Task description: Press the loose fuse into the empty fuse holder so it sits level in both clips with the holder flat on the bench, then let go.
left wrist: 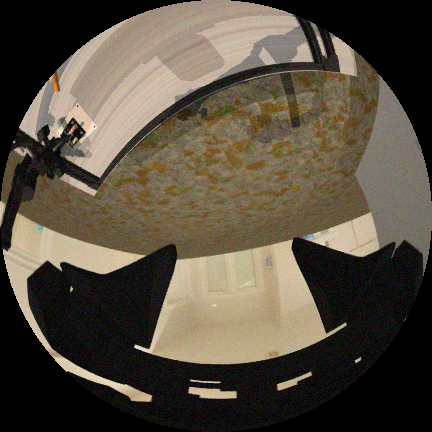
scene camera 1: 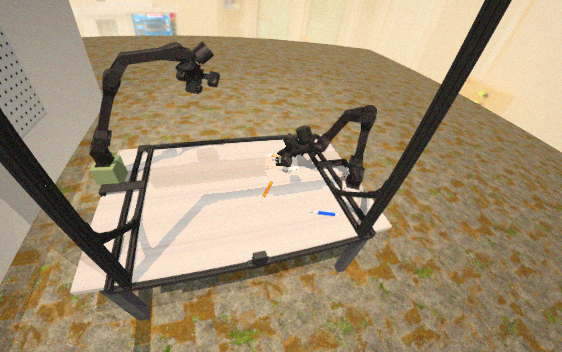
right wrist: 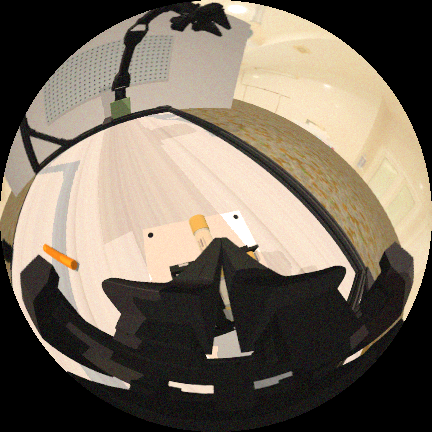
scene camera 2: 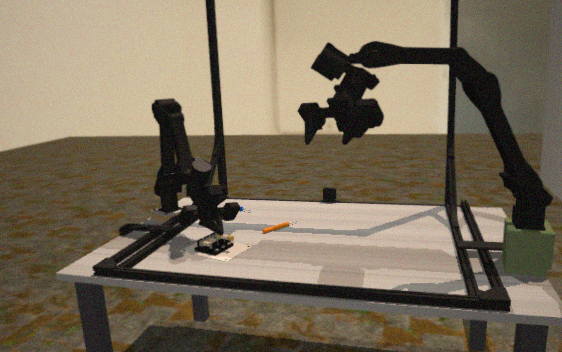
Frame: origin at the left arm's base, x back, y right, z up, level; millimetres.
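Seen in the pictures: left gripper, between the fingertips: (left wrist: 236, 247) (scene camera 1: 203, 83) (right wrist: 224, 32) (scene camera 2: 324, 143); right gripper, between the fingertips: (left wrist: 70, 134) (scene camera 1: 277, 153) (right wrist: 220, 242) (scene camera 2: 222, 234); left arm's base, origin of its link: (scene camera 1: 105, 162) (right wrist: 120, 98) (scene camera 2: 528, 225); right arm's base, origin of its link: (scene camera 1: 352, 184) (scene camera 2: 170, 209).
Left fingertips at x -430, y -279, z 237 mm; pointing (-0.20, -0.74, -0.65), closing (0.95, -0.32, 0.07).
Note:
Offsets run from my left fingertips to a thing's middle. "*": to the spot under its first point.
The black fuse holder {dx -386, dy +190, dz -327 mm} (scene camera 2: 214, 246) (left wrist: 73, 132) lies on a white plate {* dx -342, dy +133, dz -344 mm} (scene camera 2: 220, 257) (right wrist: 160, 245). A cream fuse with an orange end cap {dx -352, dy +188, dz -304 mm} (right wrist: 199, 225) lies along the holder, its cap sticking out past the black edge; the tips hide much of its body, and I cannot tell whether it sits level in both clips. Another orange cap (right wrist: 252, 256) shows beside it, partly behind a finger. My right gripper (scene camera 2: 219, 231) (right wrist: 220, 242) is shut and empty, its tips right over the fuse and holder; contact is unclear. My left gripper (scene camera 2: 327, 142) (left wrist: 236, 247) is open and empty, high above the table.
An orange pen-like tool {dx -269, dy +408, dz -339 mm} (scene camera 1: 267, 189) (scene camera 2: 276, 228) (right wrist: 60, 257) lies near the holder. A blue one {dx -494, dy +554, dz -338 mm} (scene camera 1: 326, 213) lies farther toward the front right in scene camera 1. A black frame (scene camera 1: 200, 272) (scene camera 2: 300, 289) borders the table. A green block (scene camera 1: 109, 170) (scene camera 2: 529, 250) supports the left arm.

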